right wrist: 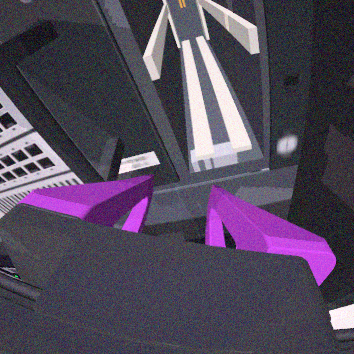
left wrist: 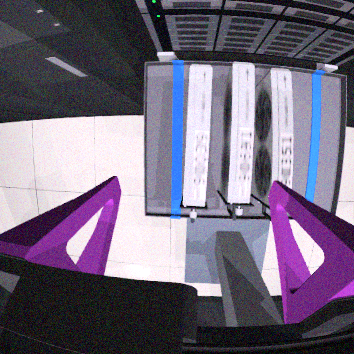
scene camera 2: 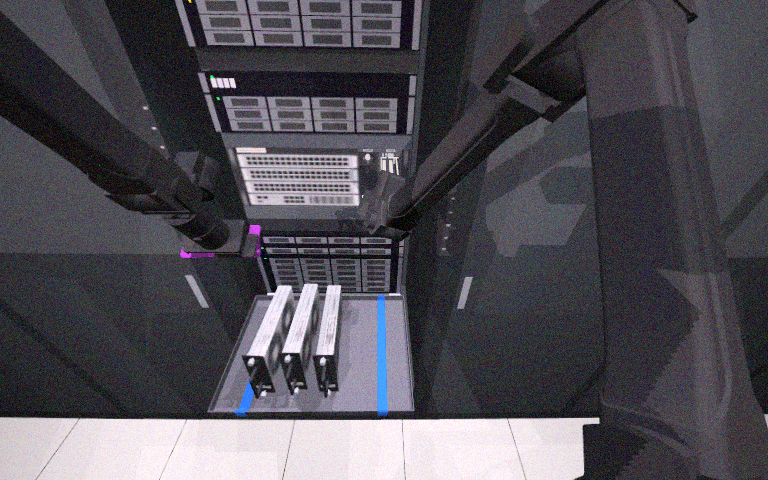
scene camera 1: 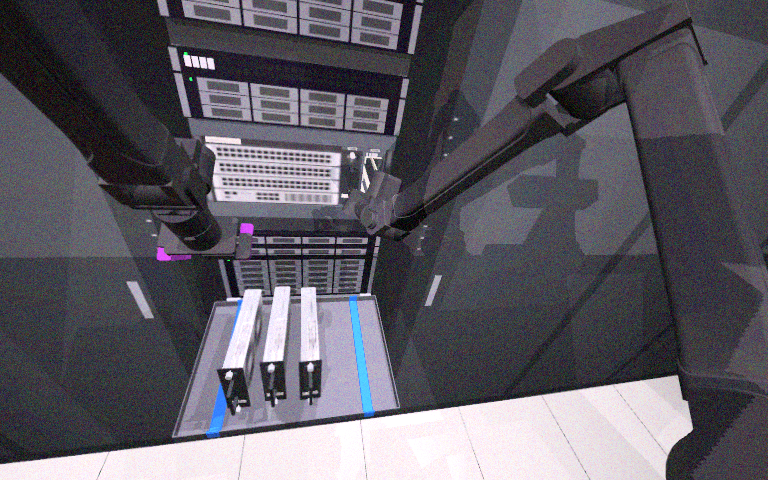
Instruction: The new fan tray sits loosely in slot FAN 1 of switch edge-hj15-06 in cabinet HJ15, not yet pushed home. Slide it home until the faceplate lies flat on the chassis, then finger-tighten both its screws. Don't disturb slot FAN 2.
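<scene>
The fan tray [scene camera 1: 350, 172] [scene camera 2: 369, 172] [right wrist: 85, 95] stands in FAN 1, right of the white port rows of the switch [scene camera 1: 271, 176] [scene camera 2: 300, 176] [right wrist: 25, 162]. Its dark faceplate has a black handle, a white label and a pale top screw [scene camera 1: 352, 155] [scene camera 2: 367, 157]. Its bottom screw cannot be made out, and how flat it sits is unclear. The open bay FAN 2 with white rails lies beside it. My right gripper [right wrist: 181, 189] is partly open and empty, before the chassis's lower edge near the label; scene views hide its fingertips. My left gripper [left wrist: 194, 185] is wide open and empty, left of the switch and lower.
Below the switch a grey shelf [scene camera 1: 334, 367] [scene camera 2: 356, 367] [left wrist: 162, 150] with blue strips bears three upright white-topped fan units [scene camera 1: 309, 328] [scene camera 2: 328, 322] [left wrist: 198, 135]. Servers [scene camera 1: 249, 101] [scene camera 2: 271, 110] fill the rack above and below. Dark cabinet sides flank the arms.
</scene>
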